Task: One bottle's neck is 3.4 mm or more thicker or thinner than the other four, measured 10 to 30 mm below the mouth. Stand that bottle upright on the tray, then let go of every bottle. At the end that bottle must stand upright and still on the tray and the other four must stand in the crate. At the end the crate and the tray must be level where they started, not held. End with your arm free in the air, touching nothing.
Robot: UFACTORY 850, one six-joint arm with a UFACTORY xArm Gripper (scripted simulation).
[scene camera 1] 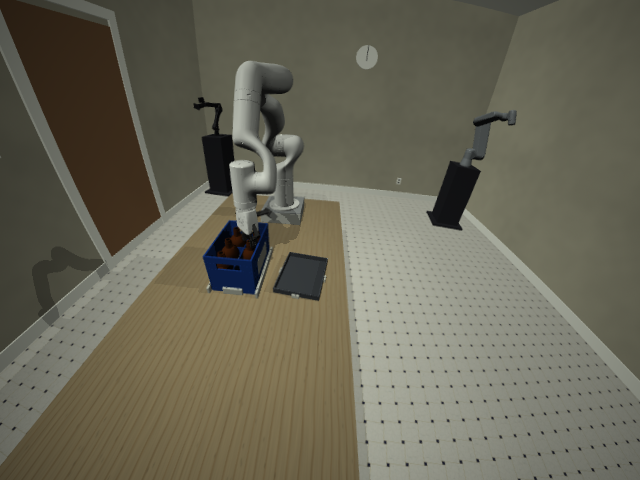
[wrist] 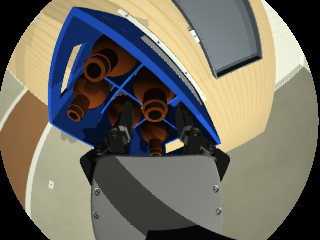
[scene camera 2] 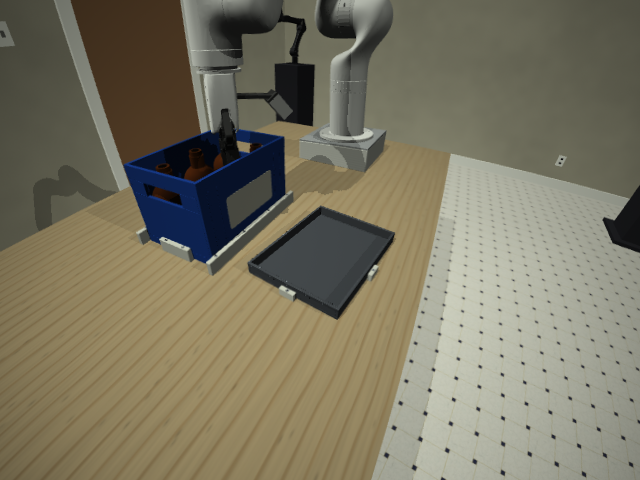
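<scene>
Blue crate, visible in the wrist view, scene camera 1 and scene camera 2 [215, 209]. On the crate, [wrist: 94, 126] and [scene camera 1: 224, 238] are the same spot.
</scene>
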